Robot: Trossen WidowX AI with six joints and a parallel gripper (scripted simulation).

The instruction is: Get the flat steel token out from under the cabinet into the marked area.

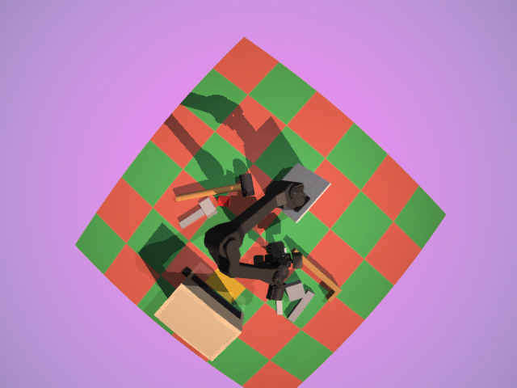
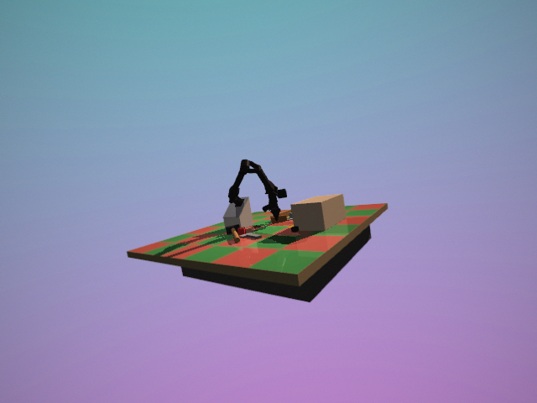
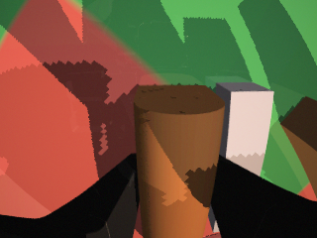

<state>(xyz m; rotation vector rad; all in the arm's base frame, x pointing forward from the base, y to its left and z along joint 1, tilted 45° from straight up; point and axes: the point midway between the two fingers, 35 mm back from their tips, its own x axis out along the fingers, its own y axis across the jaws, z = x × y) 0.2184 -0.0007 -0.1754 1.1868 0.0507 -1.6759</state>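
My gripper tip is 2 cm to the right of the pale bar and 2 cm past it. The rest, counted from my gripper tip: grey block: 17 cm to the left, 5 cm ahead, 1 cm above; grey bar: 24 cm to the left, 9 cm ahead; red cube: 32 cm to the right, 2 cm behind, 1 cm above.
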